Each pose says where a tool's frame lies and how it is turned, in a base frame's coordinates. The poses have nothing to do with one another.
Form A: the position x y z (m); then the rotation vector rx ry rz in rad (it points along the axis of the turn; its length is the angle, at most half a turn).
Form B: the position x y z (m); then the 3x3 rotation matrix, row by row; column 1 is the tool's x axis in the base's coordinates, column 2 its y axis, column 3 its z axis. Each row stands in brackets. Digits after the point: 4 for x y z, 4 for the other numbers.
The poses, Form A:
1: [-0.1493 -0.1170 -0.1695 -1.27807 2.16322 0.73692]
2: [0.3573 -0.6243 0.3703 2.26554 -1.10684 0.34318]
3: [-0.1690 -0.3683 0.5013 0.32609 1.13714 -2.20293]
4: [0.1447 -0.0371 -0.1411 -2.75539 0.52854 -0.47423]
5: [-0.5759 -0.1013 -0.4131 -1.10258 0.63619 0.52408]
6: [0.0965 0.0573 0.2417 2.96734 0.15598 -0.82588]
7: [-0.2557 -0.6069 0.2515 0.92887 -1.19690 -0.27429]
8: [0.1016 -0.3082 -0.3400 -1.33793 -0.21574 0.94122]
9: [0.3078 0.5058 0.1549 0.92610 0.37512 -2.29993]
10: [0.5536 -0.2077 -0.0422 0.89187 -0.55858 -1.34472]
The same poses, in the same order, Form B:
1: [-0.1493 -0.1170 -0.1695], [[-0.4216 -0.8932 0.1564], [-0.6120 0.4075 0.6778], [-0.6692 0.1900 -0.7184]]
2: [0.3573 -0.6243 0.3703], [[0.6211 -0.7833 -0.0251], [-0.6317 -0.4814 -0.6076], [0.4638 0.3932 -0.7939]]
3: [-0.1690 -0.3683 0.5013], [[-0.7708 0.6338 0.0650], [-0.4201 -0.4289 -0.7998], [-0.4790 -0.6438 0.5968]]
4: [0.1447 -0.0371 -0.1411], [[0.8782 -0.3033 0.3700], [-0.4006 -0.8890 0.2221], [0.2615 -0.3432 -0.9021]]
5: [-0.5759 -0.1013 -0.4131], [[0.7107 -0.6723 0.2074], [0.0748 0.3653 0.9279], [-0.6995 -0.6439 0.3099]]
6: [0.0965 0.0573 0.2417], [[0.8516 0.1126 -0.5120], [0.0818 -0.9932 -0.0824], [-0.5178 0.0282 -0.8550]]
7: [-0.2557 -0.6069 0.2515], [[0.3837 -0.2763 -0.8811], [-0.6324 0.6166 -0.4688], [0.6729 0.7372 0.0619]]
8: [0.1016 -0.3082 -0.3400], [[0.6304 -0.4542 -0.6295], [0.6831 -0.0607 0.7278], [-0.3688 -0.8888 0.2720]]
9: [0.3078 0.5058 0.1549], [[-0.5594 0.6431 -0.5230], [-0.4436 -0.7653 -0.4665], [-0.7003 -0.0290 0.7133]]
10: [0.5536 -0.2077 -0.0422], [[0.1737 0.5860 -0.7915], [-0.9743 -0.0147 -0.2247], [-0.1433 0.8102 0.5684]]
